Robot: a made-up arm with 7 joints. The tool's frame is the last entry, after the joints.
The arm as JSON. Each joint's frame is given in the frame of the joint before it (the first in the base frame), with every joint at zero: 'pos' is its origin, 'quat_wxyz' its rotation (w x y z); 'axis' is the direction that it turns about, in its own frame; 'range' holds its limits. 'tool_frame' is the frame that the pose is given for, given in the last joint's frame.
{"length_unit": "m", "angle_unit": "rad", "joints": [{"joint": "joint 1", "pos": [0.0, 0.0, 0.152], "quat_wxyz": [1.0, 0.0, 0.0, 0.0], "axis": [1.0, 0.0, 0.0], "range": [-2.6, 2.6]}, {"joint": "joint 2", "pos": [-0.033, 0.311, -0.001], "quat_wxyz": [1.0, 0.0, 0.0, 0.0], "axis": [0.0, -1.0, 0.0], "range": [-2.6, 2.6]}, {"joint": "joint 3", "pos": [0.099, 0.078, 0.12], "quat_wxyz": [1.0, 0.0, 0.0, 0.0], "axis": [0.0, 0.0, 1.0], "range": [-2.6, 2.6]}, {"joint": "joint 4", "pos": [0.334, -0.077, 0.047], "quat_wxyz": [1.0, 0.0, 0.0, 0.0], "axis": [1.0, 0.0, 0.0], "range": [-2.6, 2.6]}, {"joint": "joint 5", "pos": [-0.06, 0.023, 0.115], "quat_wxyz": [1.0, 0.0, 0.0, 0.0], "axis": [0.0, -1.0, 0.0], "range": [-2.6, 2.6]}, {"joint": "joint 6", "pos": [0.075, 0.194, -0.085], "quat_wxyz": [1.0, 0.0, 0.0, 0.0], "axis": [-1.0, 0.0, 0.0], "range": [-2.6, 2.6]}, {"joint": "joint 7", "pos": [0.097, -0.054, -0.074], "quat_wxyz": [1.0, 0.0, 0.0, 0.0], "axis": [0.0, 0.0, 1.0], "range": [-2.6, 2.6]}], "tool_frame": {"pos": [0.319, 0.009, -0.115], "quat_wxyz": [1.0, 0.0, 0.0, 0.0]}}
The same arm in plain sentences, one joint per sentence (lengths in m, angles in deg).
The arm has seven revolute joints in a row. What follows holds with every joint at zero, and every direction is one of the base frame's.
The first joint lies 0.1520 m along +z from the base frame's origin and rotates about +x, from -148.97 to 148.97 deg.
The second joint lies 0.0330 m along -x and 0.3110 m along +y and 0.0010 m along -z from the first joint and rotates about -y, from -148.97 to 148.97 deg.
The third joint lies 0.0990 m along +x and 0.0780 m along +y and 0.1200 m along +z from the second joint and rotates about +z, from -148.97 to 148.97 deg.
The fourth joint lies 0.3340 m along +x and 0.0770 m along -y and 0.0470 m along +z from the third joint and rotates about +x, from -148.97 to 148.97 deg.
The fifth joint lies 0.0600 m along -x and 0.0230 m along +y and 0.1150 m along +z from the fourth joint and rotates about -y, from -148.97 to 148.97 deg.
The sixth joint lies 0.0750 m along +x and 0.1940 m along +y and 0.0850 m along -z from the fifth joint and rotates about -x, from -148.97 to 148.97 deg.
The seventh joint lies 0.0970 m along +x and 0.0540 m along -y and 0.0740 m along -z from the sixth joint and rotates about +z, from -148.97 to 148.97 deg.
The tool frame, which is the frame that the pose is given for, lies 0.3190 m along +x and 0.0090 m along +y and 0.1150 m along -z from the seventh joint; its axes are parallel to the base frame's.

